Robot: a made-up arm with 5 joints.
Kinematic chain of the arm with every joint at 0, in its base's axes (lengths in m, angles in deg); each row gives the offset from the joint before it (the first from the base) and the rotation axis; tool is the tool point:
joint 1: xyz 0 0 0.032 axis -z
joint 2: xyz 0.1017 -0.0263 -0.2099 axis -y
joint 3: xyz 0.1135 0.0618 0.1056 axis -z
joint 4: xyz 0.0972 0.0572 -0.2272 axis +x
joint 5: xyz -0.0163 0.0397 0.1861 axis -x
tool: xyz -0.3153 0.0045 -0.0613
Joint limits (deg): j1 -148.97..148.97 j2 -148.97..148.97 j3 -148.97..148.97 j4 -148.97..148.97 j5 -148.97..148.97
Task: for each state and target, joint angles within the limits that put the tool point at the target. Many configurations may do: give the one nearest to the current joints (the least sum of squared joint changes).
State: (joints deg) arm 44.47 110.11 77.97 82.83 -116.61
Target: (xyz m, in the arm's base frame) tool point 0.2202 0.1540 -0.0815
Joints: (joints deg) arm 52.80 83.83 85.74 41.02 -110.90
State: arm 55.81 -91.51 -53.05 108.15 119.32
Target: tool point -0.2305 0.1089 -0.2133
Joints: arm 80.23 -88.65 -46.22 122.69 115.14
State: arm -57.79 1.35 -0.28 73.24 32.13
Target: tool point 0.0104 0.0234 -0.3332
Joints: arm -58.79 23.07 10.63 89.25 36.49
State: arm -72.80 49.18 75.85 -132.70 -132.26
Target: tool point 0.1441 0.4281 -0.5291
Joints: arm -35.98 0.84 93.31 -142.73 -134.92
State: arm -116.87 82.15 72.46 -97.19 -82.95
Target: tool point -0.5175 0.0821 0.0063
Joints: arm -131.85 76.05 71.10 -99.14 -87.66
